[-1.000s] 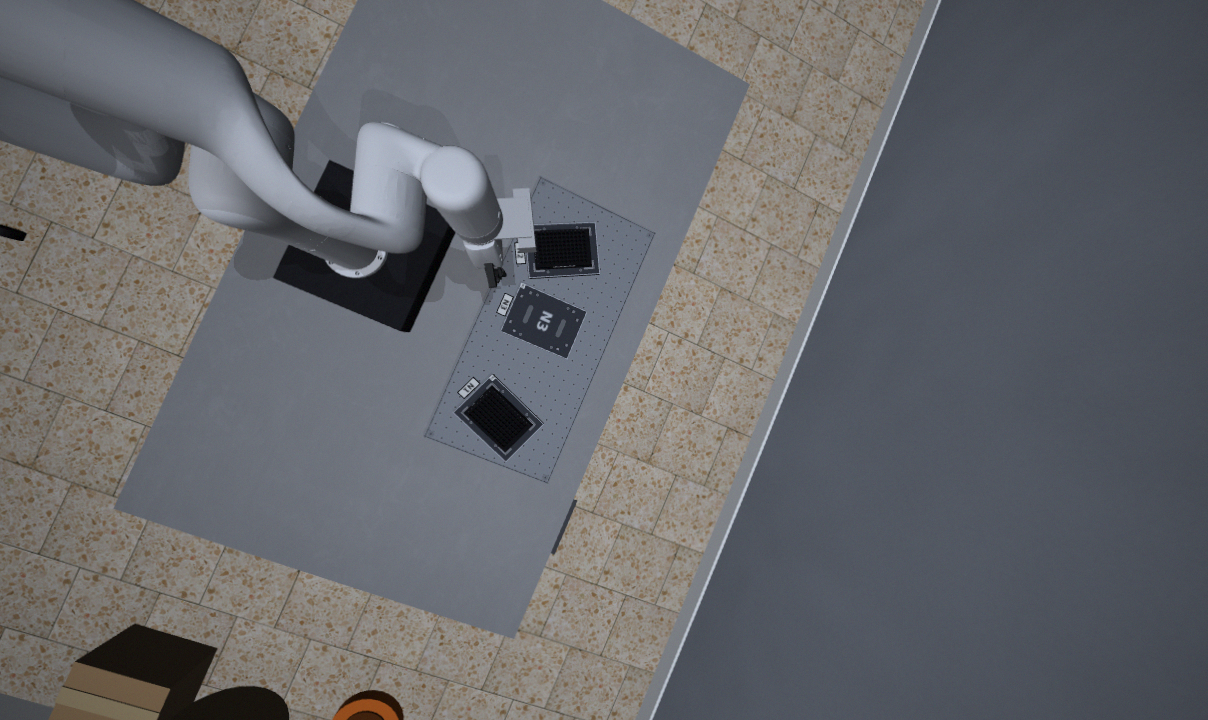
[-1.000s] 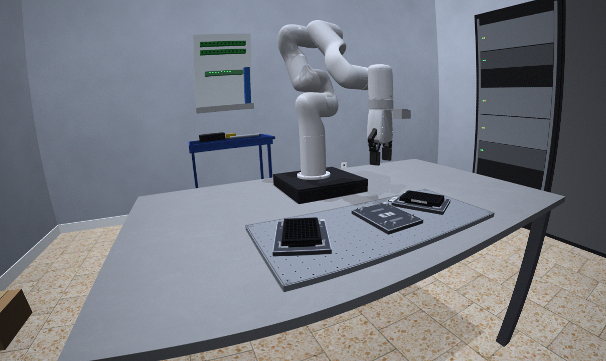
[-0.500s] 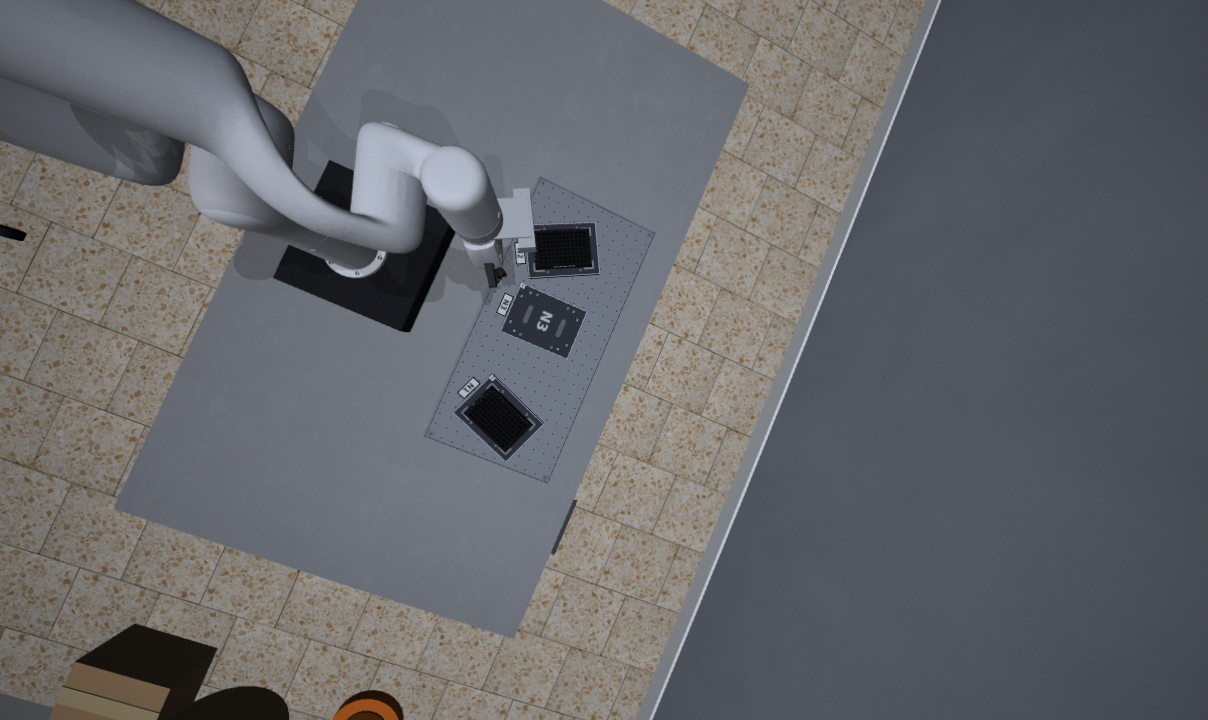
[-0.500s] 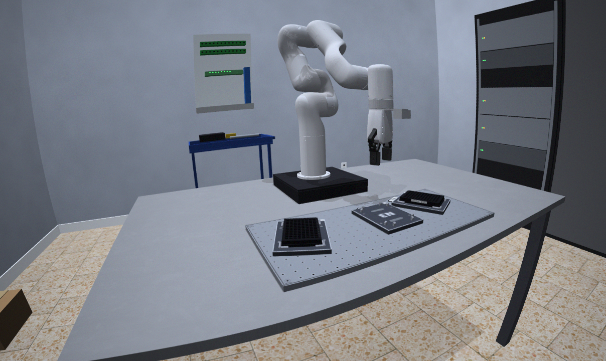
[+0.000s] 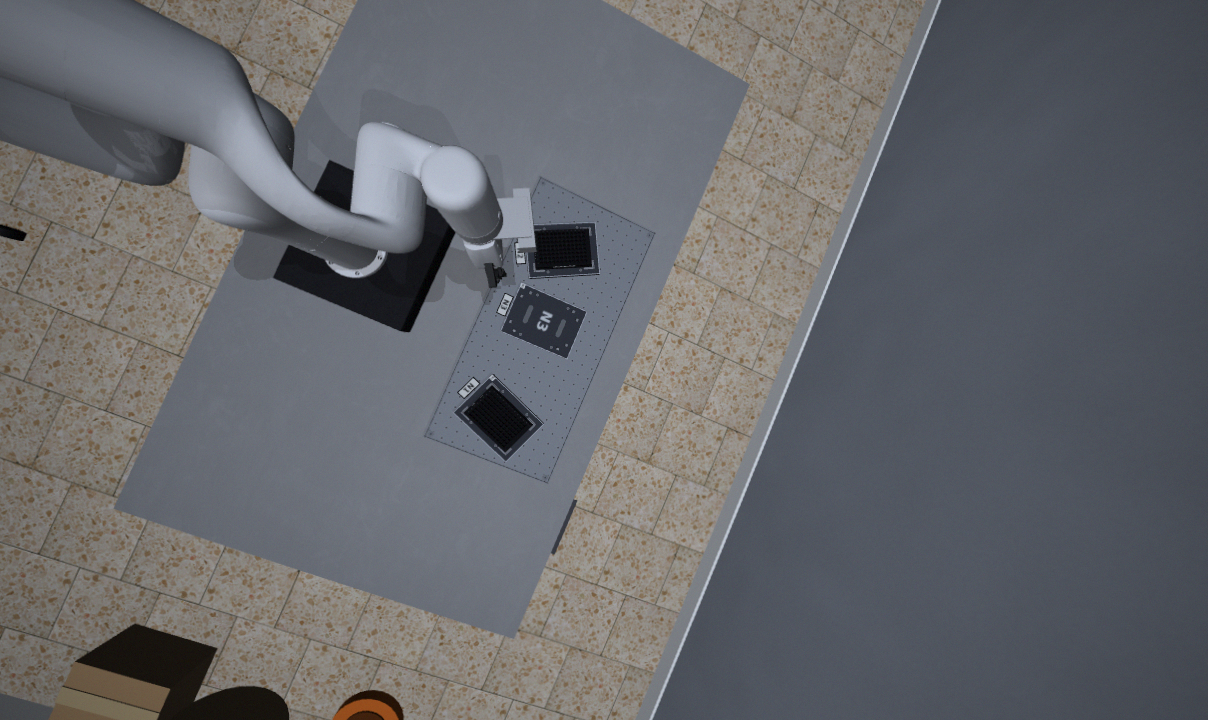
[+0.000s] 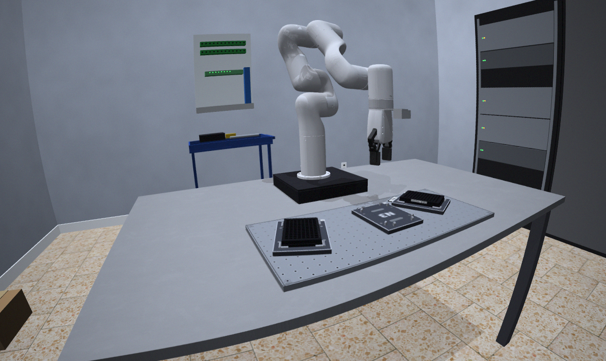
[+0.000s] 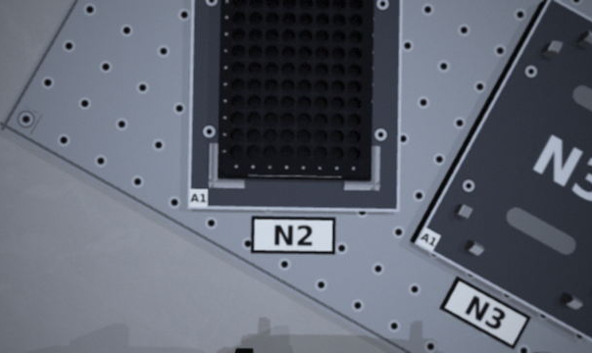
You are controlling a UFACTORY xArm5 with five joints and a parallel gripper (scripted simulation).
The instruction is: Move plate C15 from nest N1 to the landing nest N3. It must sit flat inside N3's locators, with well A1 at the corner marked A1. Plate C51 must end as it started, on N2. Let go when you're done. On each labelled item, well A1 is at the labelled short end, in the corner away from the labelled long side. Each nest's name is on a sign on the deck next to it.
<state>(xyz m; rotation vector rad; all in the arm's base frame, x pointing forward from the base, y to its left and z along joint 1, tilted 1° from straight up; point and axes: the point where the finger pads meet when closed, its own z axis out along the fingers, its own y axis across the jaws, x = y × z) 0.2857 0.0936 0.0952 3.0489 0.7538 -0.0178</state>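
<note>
Now: hand 32 cm to the left of the plate C15, 12 cm short of it and 11 cm above it. Also, from my hand: nest N3: 13 cm below, 13 cm ahead, 8 cm to the right.
</note>
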